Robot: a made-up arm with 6 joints.
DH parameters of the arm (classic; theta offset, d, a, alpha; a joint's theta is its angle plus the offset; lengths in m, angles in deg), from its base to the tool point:
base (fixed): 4.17 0 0.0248 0
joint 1: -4.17 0.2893 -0.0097 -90
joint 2: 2.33 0 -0.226 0
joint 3: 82.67 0.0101 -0.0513 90
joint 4: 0 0.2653 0.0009 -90
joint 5: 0 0.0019 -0.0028 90
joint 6: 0 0.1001 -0.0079 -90
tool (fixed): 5 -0.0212 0 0
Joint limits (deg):
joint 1: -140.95..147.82
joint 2: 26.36..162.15
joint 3: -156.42..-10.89
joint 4: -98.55..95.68
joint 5: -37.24..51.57
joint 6: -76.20..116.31
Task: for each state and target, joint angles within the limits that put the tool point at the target. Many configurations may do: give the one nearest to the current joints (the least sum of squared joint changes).
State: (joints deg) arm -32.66 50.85 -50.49 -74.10 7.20 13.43
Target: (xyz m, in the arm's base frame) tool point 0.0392 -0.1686 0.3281
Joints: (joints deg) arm -68.03 44.42 -10.89 -65.12 35.79 19.93
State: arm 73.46 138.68 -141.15 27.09 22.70 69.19
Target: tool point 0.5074 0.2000 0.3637
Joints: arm 20.36 143.11 -130.40 20.77 26.05 67.76
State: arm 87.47 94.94 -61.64 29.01 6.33 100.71
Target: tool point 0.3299 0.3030 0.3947
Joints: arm 42.98 109.51 -81.60 28.23 -6.14 99.11
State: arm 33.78 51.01 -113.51 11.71 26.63 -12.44
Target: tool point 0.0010 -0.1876 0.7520
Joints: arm 80.53 26.36 -108.07 0.22 35.52 -7.73
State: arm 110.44 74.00 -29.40 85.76 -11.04 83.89
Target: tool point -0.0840 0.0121 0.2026
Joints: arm 136.31 87.61 -10.89 51.05 43.07 80.69
